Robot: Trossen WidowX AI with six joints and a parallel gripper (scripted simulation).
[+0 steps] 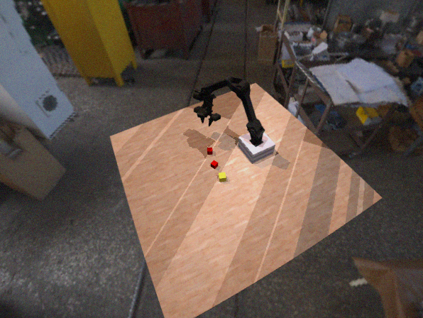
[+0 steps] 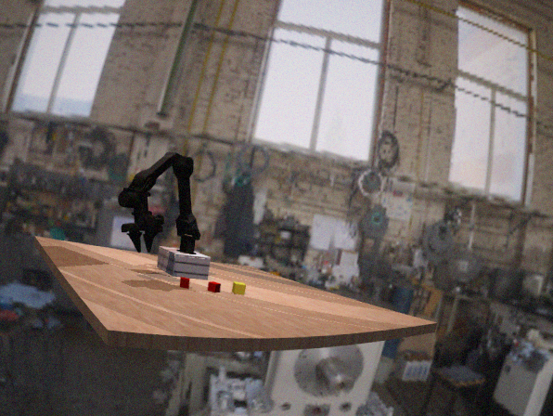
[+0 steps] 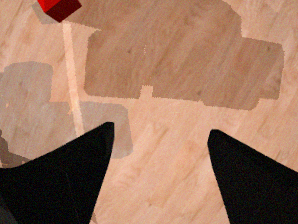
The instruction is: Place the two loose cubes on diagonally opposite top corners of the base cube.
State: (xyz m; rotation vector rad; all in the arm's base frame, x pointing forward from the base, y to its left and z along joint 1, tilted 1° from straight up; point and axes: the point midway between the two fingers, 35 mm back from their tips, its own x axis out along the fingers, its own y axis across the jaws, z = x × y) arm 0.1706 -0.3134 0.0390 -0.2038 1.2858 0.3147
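My gripper tip is 36 cm to the right of the yellow cube, 12 cm short of it and 8 cm above it.
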